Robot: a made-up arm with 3 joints. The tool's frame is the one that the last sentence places. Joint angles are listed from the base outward.
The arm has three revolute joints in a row. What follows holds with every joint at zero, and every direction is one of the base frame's. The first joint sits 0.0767 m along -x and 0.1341 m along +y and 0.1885 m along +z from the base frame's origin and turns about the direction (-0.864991, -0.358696, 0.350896), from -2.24 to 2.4 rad. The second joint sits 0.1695 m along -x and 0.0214 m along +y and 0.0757 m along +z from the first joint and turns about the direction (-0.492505, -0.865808, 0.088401), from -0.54 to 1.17 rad. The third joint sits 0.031 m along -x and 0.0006 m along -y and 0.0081 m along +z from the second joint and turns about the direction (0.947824, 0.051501, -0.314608), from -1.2 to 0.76 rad. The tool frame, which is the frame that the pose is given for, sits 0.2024 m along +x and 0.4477 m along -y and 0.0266 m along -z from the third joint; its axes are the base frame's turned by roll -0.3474, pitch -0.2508 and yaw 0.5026 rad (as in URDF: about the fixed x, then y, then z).
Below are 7 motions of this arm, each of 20 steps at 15 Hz.
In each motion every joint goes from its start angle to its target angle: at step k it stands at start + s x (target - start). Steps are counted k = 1, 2, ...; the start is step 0. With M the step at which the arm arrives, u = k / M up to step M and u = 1 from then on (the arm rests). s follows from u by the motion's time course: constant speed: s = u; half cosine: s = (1 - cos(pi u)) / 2; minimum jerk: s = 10 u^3 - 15 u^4 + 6 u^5.
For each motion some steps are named. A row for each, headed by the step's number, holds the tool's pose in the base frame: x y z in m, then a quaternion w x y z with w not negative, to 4 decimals.
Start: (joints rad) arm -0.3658 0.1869 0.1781
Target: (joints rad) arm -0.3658 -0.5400 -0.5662
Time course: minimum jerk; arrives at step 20
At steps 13, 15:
13: -0.0653 -0.2706 0.1270 0.9644 0.0009 0.0073 0.2642
15: -0.0434 -0.2594 0.1229 0.9533 0.0016 0.0350 0.2998

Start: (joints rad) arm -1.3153 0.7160 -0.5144
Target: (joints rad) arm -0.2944 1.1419 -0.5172
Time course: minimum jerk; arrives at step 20
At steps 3, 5, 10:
3: -0.2323 -0.3815 0.2589 0.9851 -0.1153 -0.1276 -0.0009
5: -0.2253 -0.3804 0.3028 0.9756 -0.1615 -0.1482 0.0112
10: -0.2211 -0.3096 0.5155 0.8833 -0.3848 -0.2585 0.0705

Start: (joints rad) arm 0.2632 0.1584 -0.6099
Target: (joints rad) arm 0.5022 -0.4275 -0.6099
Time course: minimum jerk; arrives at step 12
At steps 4, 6, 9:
4: -0.0163 -0.0794 0.5830 0.7497 -0.5212 -0.1506 0.3789
6: 0.0158 -0.0908 0.5438 0.7649 -0.4954 -0.0998 0.3995
9: 0.0491 -0.1099 0.4860 0.7820 -0.4594 -0.0273 0.4203

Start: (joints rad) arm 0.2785 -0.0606 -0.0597
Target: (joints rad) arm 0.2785 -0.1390 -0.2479
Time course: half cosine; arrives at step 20
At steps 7, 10, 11, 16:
7: -0.0341 -0.2546 0.3638 0.9021 -0.2743 -0.1500 0.2974
10: -0.0290 -0.2483 0.3744 0.8971 -0.2866 -0.1406 0.3054
11: -0.0272 -0.2461 0.3780 0.8953 -0.2908 -0.1373 0.3083
16: -0.0192 -0.2360 0.3923 0.8873 -0.3080 -0.1239 0.3202

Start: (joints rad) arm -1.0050 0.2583 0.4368
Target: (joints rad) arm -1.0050 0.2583 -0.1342
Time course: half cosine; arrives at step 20
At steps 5, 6, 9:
5: -0.2745 -0.1117 -0.0966 0.9275 0.3246 -0.1391 -0.1223
6: -0.2714 -0.1253 -0.0895 0.9333 0.3117 -0.1377 -0.1130
9: -0.2581 -0.1719 -0.0605 0.9521 0.2641 -0.1321 -0.0791

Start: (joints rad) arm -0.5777 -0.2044 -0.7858
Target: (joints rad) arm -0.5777 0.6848 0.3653
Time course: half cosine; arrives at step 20
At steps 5, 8, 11, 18, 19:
5: -0.0306 -0.2970 0.2530 0.9553 -0.1121 -0.0556 0.2678
8: -0.0874 -0.3155 0.2339 0.9711 -0.0907 -0.1125 0.1901
11: -0.1348 -0.3208 0.1989 0.9735 -0.0575 -0.1917 0.1110
18: -0.1502 -0.3011 0.1251 0.9383 0.0183 -0.3449 0.0162
19: -0.1487 -0.2996 0.1219 0.9356 0.0223 -0.3521 0.0133

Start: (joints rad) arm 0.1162 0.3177 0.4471
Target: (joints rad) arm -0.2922 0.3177 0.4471
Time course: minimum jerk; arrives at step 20
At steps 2, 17, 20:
2: -0.0671 -0.2862 0.2011 0.9273 -0.0737 -0.3170 0.1848
17: -0.1324 -0.2635 0.0632 0.9568 0.0759 -0.2720 0.0691
20: -0.1344 -0.2621 0.0597 0.9571 0.0800 -0.2706 0.0658

